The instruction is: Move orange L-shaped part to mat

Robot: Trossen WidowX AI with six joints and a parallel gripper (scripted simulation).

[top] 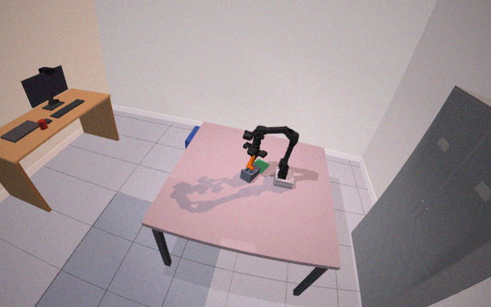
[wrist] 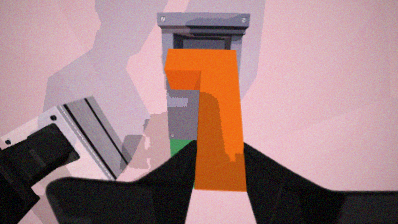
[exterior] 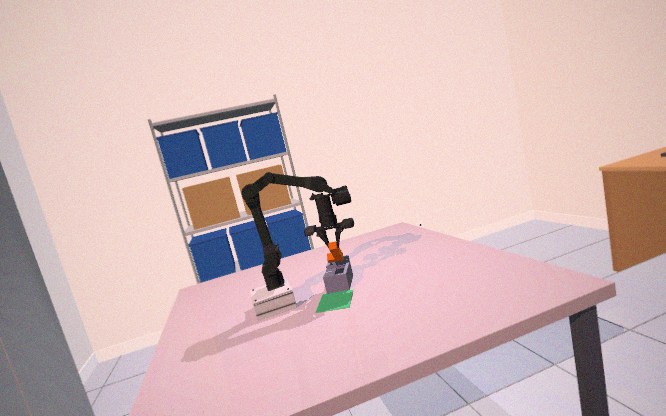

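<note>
My gripper tip is 170 mm above the green mat, 110 mm to the left of it and 70 mm past it. From my gripper tip the other things lie so: orange L-shaped part: 30 mm to the left, 30 mm below.
</note>
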